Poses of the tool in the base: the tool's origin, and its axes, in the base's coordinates. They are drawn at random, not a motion.
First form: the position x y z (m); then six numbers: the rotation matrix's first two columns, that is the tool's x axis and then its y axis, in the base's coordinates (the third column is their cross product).
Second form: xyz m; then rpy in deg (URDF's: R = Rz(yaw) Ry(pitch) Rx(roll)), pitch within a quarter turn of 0, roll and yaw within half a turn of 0. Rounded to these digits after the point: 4 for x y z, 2 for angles.
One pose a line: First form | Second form
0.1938 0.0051 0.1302 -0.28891 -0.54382 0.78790 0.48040 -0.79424 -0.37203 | 0.1938 0.0051 0.1302 -37.17 -51.99 -117.98
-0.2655 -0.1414 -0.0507 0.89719 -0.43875 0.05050 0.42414 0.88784 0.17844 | -0.2655 -0.1414 -0.0507 10.29 -2.89 -26.06
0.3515 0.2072 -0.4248 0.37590 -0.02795 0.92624 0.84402 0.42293 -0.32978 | 0.3515 0.2072 -0.4248 -61.03 -67.86 -4.25
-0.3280 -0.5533 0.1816 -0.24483 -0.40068 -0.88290 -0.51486 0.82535 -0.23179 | -0.3280 -0.5533 0.1816 -150.42 61.99 -121.43
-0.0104 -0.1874 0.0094 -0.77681 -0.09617 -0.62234 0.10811 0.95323 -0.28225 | -0.0104 -0.1874 0.0094 -158.86 38.49 -172.94
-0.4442 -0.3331 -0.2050 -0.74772 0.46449 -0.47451 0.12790 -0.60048 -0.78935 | -0.4442 -0.3331 -0.2050 -63.73 28.33 148.15
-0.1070 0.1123 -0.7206 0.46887 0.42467 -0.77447 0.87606 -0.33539 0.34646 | -0.1070 0.1123 -0.7206 146.79 50.76 42.17
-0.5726 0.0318 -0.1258 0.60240 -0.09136 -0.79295 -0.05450 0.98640 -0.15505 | -0.5726 0.0318 -0.1258 -14.74 52.46 -8.62
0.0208 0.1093 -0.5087 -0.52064 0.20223 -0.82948 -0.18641 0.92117 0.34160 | 0.0208 0.1093 -0.5087 142.30 56.05 158.77
